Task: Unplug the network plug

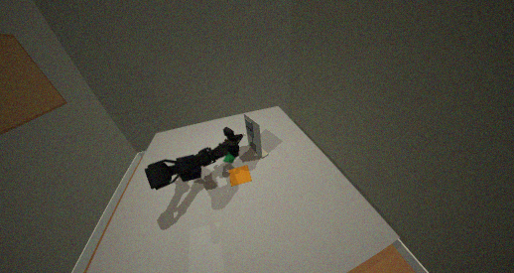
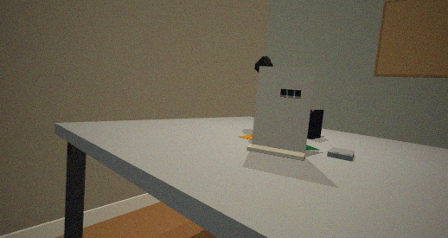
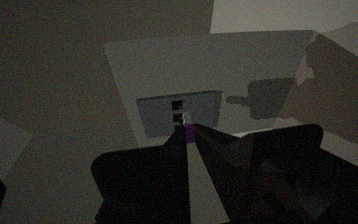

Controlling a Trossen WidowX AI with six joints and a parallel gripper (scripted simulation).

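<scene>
Right now my gripper tip is 19 cm above the orange marked square, 13 cm to the left of it and 7 cm past it. From my gripper tip the other things lie so: purple network plug (right at my gripper tip); panel (7 cm below, 7 cm ahead, 5 cm to the left); green patch (19 cm below, 10 cm behind, 4 cm to the left).
</scene>
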